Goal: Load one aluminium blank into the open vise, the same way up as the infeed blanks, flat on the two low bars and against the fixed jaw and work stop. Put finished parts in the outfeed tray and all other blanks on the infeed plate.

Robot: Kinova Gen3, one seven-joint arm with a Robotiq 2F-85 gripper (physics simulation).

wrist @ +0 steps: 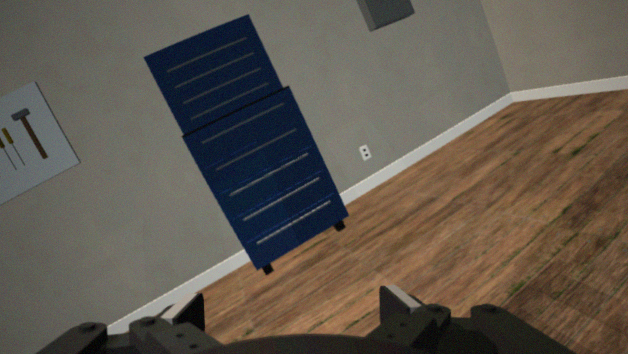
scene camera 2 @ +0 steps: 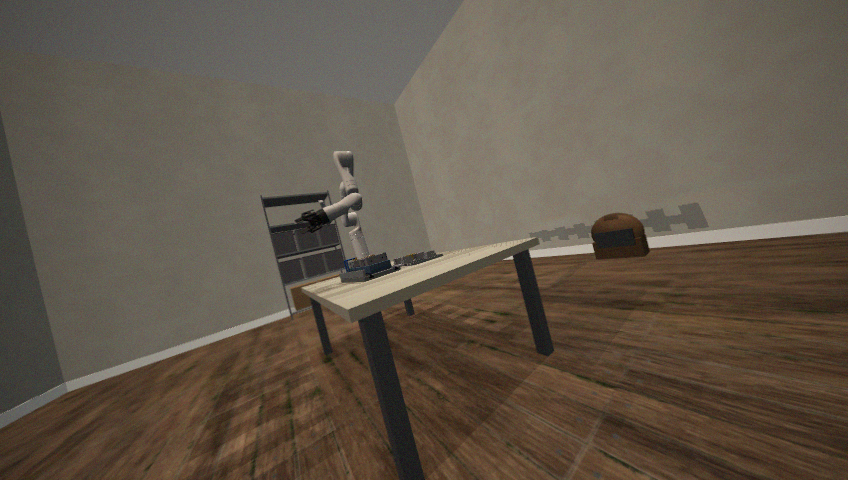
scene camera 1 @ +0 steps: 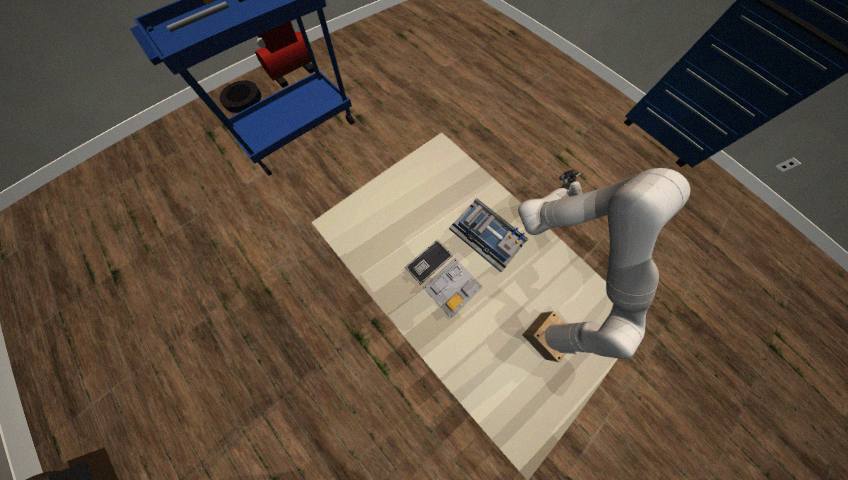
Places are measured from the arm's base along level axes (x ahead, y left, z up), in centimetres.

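Pixels of known places: gripper, fingertip midpoint: [wrist: 292, 310] [scene camera 2: 297, 228] [scene camera 1: 581, 186]; arm's base, link origin: [scene camera 2: 363, 257] [scene camera 1: 556, 337].
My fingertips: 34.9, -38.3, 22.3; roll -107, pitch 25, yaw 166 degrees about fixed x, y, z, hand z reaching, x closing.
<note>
For each thing: its top centre in the pictures, then the offset to it from my fingertips, as dx, dy, dz. Level surfaces: height alone.
- vise, top centre: [scene camera 1: 493, 227] [scene camera 2: 364, 257] +11.7, +25.2, -22.1
- light grey infeed plate, top centre: [scene camera 1: 453, 287] +4.5, +53.3, -31.2
- yellow-orange block, top centre: [scene camera 1: 454, 301] -0.3, +57.5, -27.6
- light square-outlined piece, top centre: [scene camera 1: 421, 266] +19.3, +58.3, -27.9
- pale table, surface height: dz -32.3
The vise [scene camera 1: 487, 233] [scene camera 2: 368, 270] stands on the table, with blue and grey parts; its bars and jaw gap are too small to read. The light grey infeed plate [scene camera 1: 455, 287] carries grey blanks [scene camera 1: 439, 285] [scene camera 1: 471, 289] and a yellow-orange block [scene camera 1: 454, 302]. The dark outfeed tray [scene camera 1: 438, 252] beside it holds a light square-outlined piece [scene camera 1: 421, 266]. Which way up the pieces lie is too small to tell. My gripper [scene camera 1: 569, 176] [scene camera 2: 303, 221] [wrist: 292, 310] is open and empty, raised beyond the vise and pointing away from the table. The vise, plate and tray do not show in the wrist view.
The pale table [scene camera 1: 380, 208] [scene camera 2: 452, 270] bears the arm's wooden base block [scene camera 1: 538, 336]. A blue cart [scene camera 1: 291, 121] stands on the floor beyond the table. A blue drawer cabinet [scene camera 1: 731, 71] [wrist: 265, 165] stands by the wall that the gripper faces.
</note>
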